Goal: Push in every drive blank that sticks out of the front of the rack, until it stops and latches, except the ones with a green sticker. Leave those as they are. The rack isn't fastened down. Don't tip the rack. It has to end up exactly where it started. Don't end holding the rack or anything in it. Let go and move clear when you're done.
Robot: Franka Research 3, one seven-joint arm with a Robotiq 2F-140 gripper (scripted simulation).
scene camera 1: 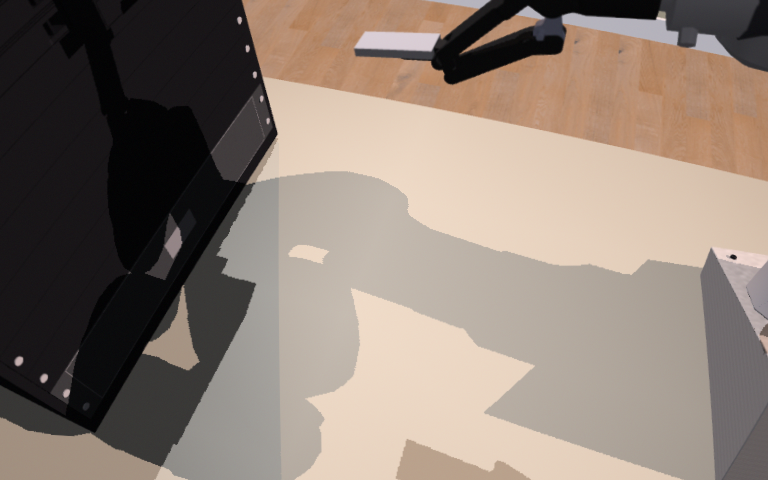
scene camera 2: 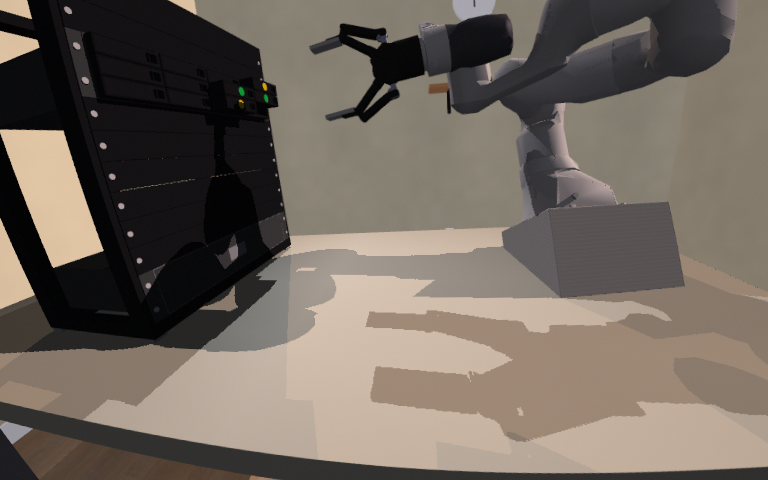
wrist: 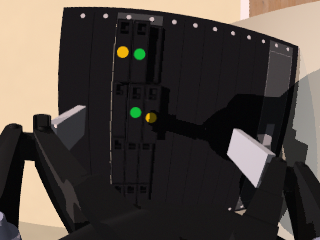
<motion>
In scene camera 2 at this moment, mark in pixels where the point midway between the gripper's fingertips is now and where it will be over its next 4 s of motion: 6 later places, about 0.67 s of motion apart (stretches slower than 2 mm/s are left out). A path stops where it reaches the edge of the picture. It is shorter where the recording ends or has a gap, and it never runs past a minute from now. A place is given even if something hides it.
My gripper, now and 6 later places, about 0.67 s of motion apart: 319, 84; 296, 89; 267, 87; 258, 92; 259, 94; 277, 91; 278, 90
</motion>
